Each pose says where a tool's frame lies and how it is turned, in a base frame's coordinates. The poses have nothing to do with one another.
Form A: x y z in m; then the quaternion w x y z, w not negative.
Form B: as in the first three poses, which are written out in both.
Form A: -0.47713, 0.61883, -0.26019, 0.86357, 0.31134, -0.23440, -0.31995
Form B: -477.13, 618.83, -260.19, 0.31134, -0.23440, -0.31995, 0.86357
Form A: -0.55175, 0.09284, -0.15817, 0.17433, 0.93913, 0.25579, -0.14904
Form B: -551.75, 92.84, -158.17, 0.93913, 0.25579, -0.14904, 0.17433
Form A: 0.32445, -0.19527, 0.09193, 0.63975, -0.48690, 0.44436, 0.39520
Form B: 324.45, -195.27, 91.93, -0.48690, 0.44436, 0.39520, 0.63975
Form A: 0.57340, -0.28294, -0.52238, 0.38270, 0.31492, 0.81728, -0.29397
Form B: 573.40, -282.94, -522.38, 0.31492, 0.81728, -0.29397, 0.38270
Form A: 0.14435, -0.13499, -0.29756, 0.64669, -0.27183, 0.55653, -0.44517
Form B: 144.35, -134.99, -297.56, -0.27183, 0.55653, -0.44517, 0.64669
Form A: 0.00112, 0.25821, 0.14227, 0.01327, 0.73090, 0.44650, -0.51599
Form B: 1.12, 258.21, 142.27, 0.73090, 0.44650, -0.51599, 0.01327
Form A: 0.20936, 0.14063, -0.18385, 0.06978, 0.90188, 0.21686, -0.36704
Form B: 209.36, 140.63, -183.85, 0.90188, 0.21686, -0.36704, 0.06978
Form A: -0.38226, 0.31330, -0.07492, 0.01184, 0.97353, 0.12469, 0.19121
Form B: -382.26, 313.30, -74.92, 0.97353, 0.12469, 0.19121, 0.01184
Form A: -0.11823, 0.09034, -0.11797, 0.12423, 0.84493, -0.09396, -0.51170
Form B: -118.23, 90.34, -117.97, 0.84493, -0.09396, -0.51170, 0.12423
